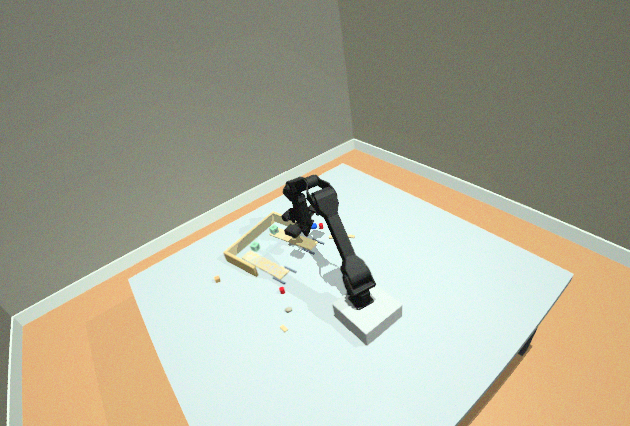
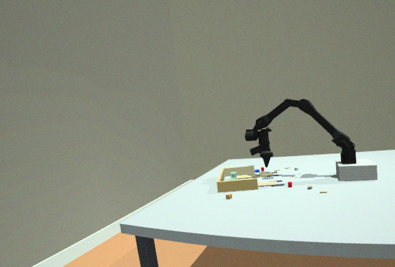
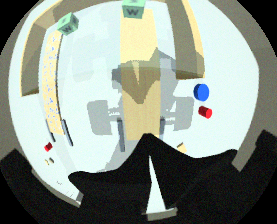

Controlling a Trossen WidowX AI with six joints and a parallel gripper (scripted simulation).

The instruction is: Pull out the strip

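Now: gripper tip 8 cm short of the strip, 4 cm to the right of it and 4 cm above it. From my gripper tip the other things lie so: blue piece: 9 cm ahead, 7 cm to the right, 4 cm below.
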